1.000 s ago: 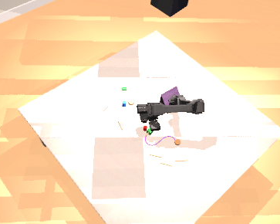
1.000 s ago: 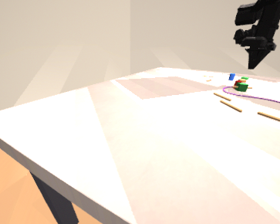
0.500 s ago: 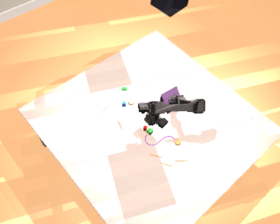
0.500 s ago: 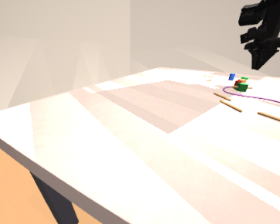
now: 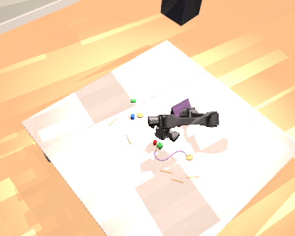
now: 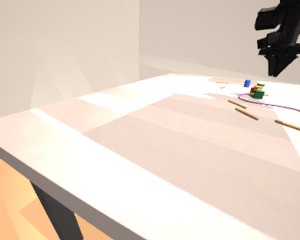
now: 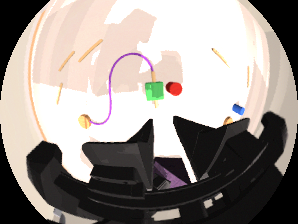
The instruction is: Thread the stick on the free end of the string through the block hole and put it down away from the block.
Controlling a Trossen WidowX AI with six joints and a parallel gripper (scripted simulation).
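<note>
The green cube lies 7 cm below my gripper tip, 3 cm ahead of it and 1 cm to the left of it. From my gripper tip the other things lie so: round wooden button: 19 cm to the left, 8 cm below, 5 cm behind; thin wooden stick: 7 cm below, 4 cm ahead, 1 cm to the left; red piece: 7 cm below, 3 cm to the right, 3 cm ahead.
</note>
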